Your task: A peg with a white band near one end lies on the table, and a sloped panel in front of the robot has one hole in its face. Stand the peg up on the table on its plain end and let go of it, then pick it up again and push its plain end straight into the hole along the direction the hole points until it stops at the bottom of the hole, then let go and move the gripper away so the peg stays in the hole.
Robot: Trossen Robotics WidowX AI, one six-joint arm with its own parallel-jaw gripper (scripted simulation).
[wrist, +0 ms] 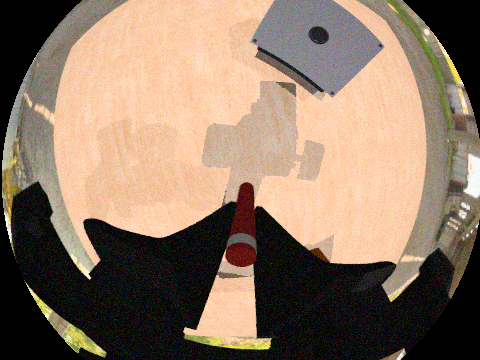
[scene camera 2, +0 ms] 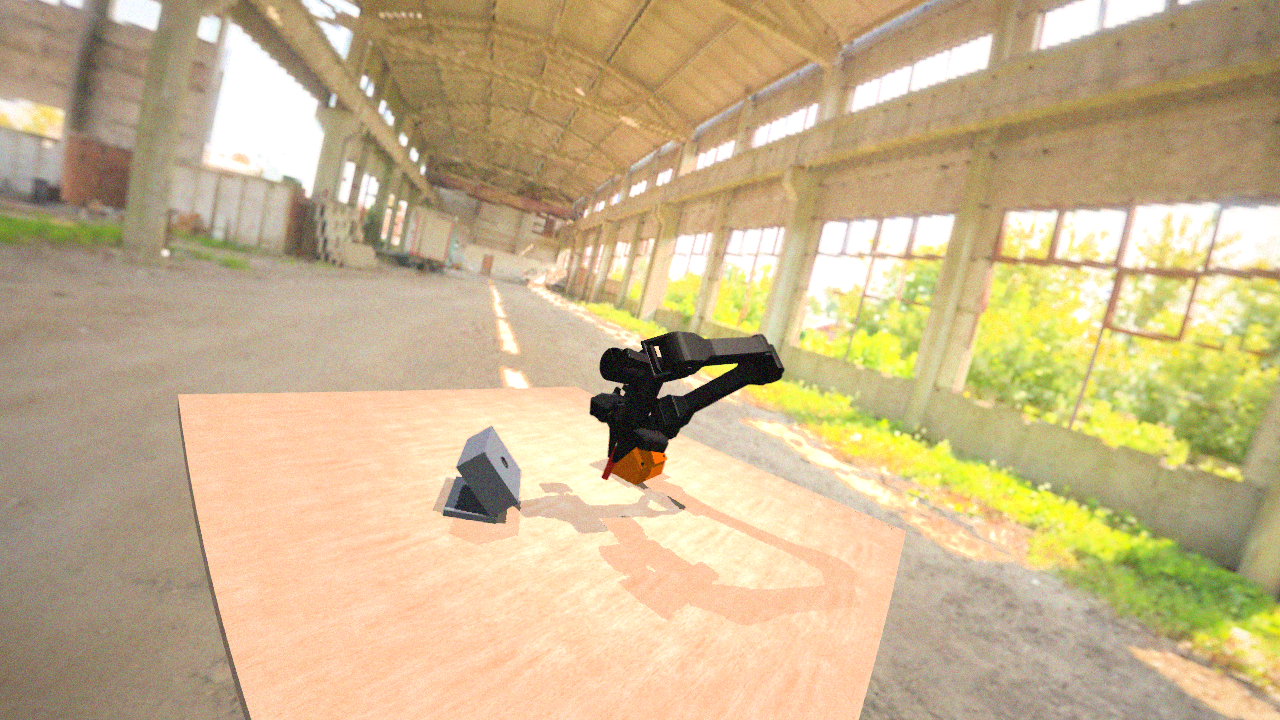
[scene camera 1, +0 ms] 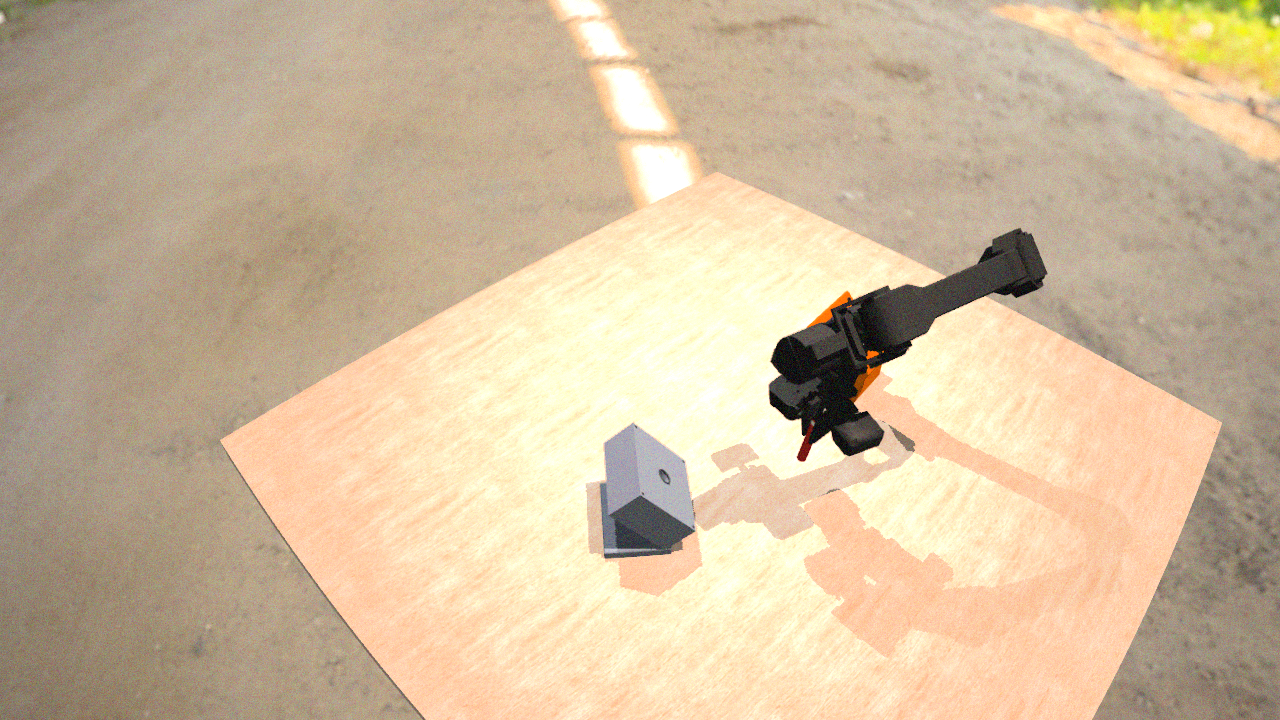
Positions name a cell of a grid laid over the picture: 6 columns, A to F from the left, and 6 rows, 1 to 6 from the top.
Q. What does the gripper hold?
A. A red peg.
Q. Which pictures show the gripper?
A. The wrist view, scene camera 2 and scene camera 1: all of them.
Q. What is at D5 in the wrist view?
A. A red peg.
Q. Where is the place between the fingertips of the gripper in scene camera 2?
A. C4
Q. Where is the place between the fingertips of the gripper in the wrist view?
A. D4
